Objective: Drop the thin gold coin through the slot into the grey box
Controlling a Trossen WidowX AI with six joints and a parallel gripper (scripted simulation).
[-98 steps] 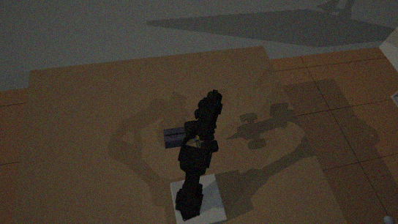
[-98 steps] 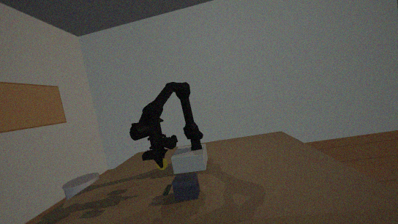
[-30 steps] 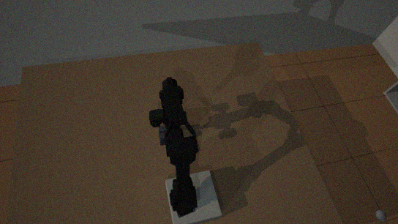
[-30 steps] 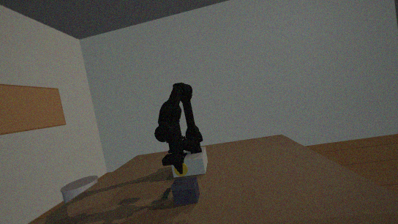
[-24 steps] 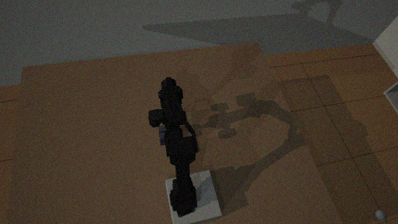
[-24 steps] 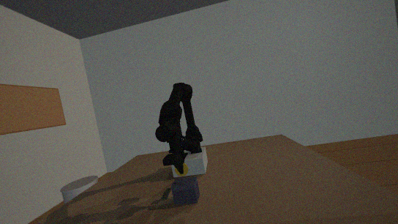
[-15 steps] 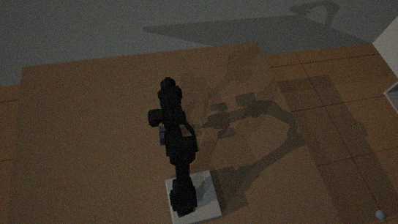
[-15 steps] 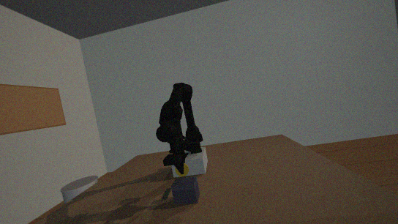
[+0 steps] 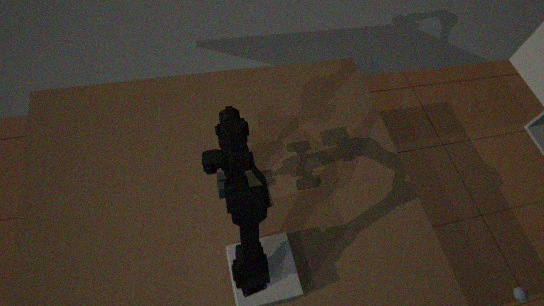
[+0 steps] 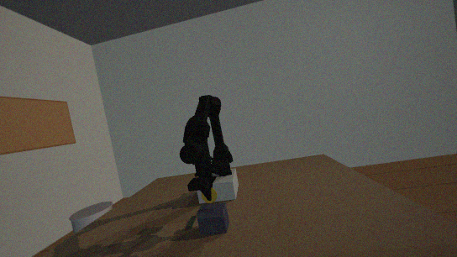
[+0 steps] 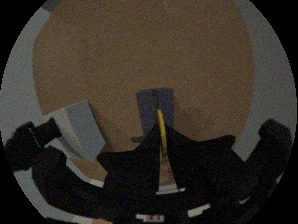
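The gold coin is 2 cm above my gripper tip.
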